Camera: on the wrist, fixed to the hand. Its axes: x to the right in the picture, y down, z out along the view.
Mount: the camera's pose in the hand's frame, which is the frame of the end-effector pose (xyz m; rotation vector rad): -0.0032 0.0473 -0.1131 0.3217 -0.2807 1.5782
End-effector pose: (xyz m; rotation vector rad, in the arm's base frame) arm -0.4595 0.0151 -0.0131 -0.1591 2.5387 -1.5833
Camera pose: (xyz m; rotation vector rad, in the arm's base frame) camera -0.4772 0.1363 -0.0063 1.1991 1.2645 -1.0105
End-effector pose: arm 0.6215 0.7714 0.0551 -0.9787 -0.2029 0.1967
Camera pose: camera 0.6441 0.7058 -0.0460 -0.5870 0.3908 1.7528
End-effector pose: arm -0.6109 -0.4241 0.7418 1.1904 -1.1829 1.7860
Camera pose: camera -0.6875 -0.3357 0.7048 -0.3262 1.4765 -1.8324
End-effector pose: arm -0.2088 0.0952 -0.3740 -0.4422 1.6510 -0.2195
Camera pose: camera -0.3274 0.1265 -0.3747 1.0526 1.2333 0.7148
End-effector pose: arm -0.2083 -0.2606 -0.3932 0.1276 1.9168 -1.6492
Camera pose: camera -0.2270 -0.1443 -0.4273 1.1172 0.7352 -0.7130
